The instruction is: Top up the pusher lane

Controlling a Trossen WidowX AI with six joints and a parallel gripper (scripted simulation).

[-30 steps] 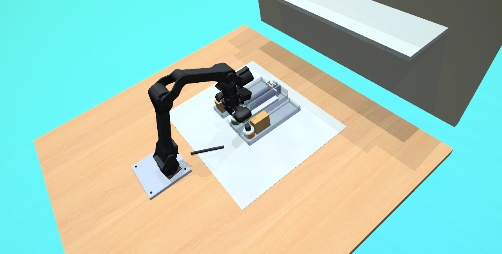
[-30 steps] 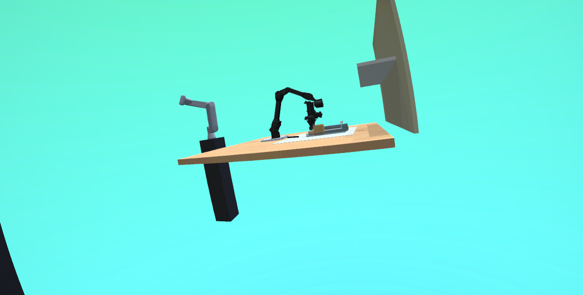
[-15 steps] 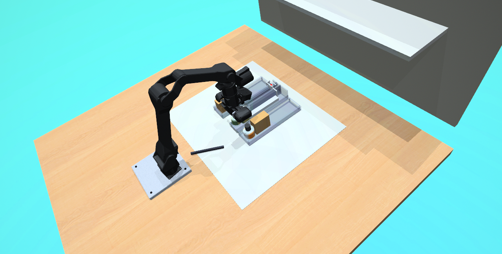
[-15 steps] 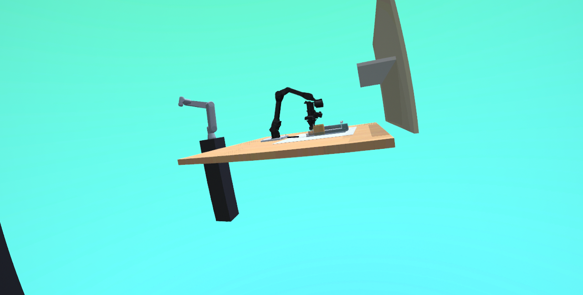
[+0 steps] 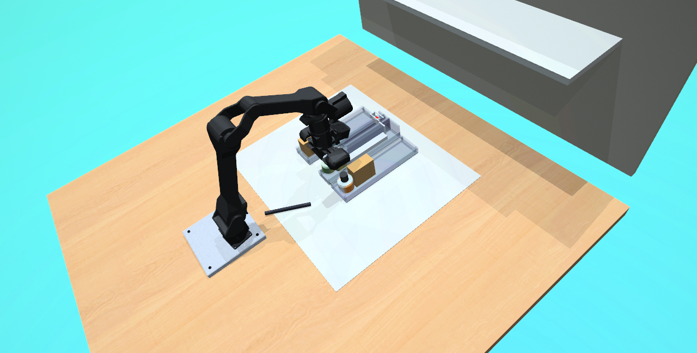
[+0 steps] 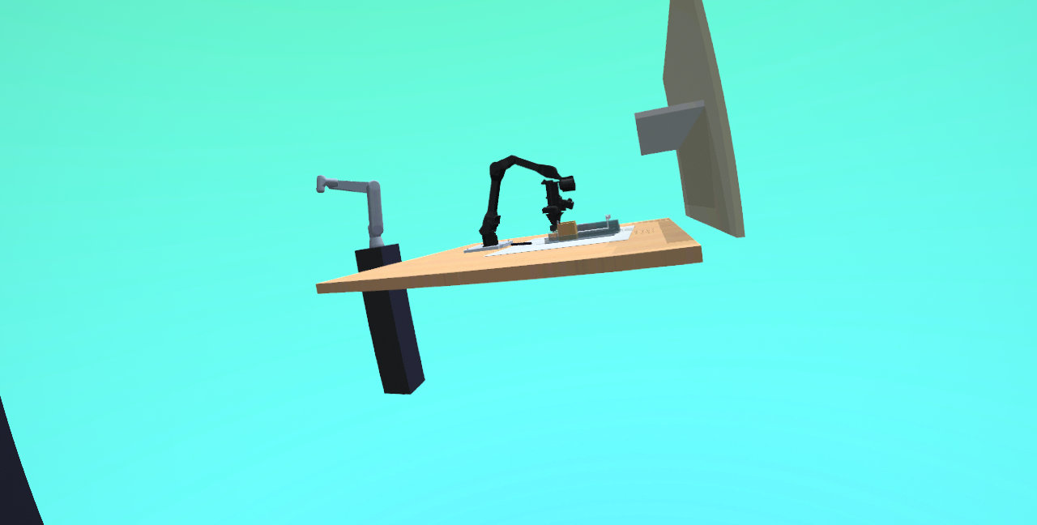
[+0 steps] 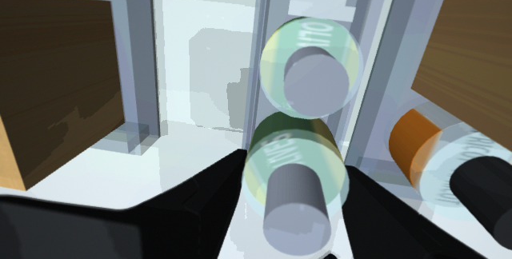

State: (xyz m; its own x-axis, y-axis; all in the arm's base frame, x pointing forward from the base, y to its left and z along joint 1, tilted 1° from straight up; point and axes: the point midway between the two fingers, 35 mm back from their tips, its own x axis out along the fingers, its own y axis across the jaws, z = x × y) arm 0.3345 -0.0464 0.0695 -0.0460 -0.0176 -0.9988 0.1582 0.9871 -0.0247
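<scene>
Now: gripper tip 80 mm to the left of the apricot jar, 10 mm past it and 10 mm above it. From my gripper tip the other things lie so: black rod (170 mm behind, 50 mm below, 10 mm to the left); then shelf (500 mm ahead, 310 mm above, 70 mm to the right); then pale pusher plate (150 mm ahead, 10 mm to the left).
</scene>
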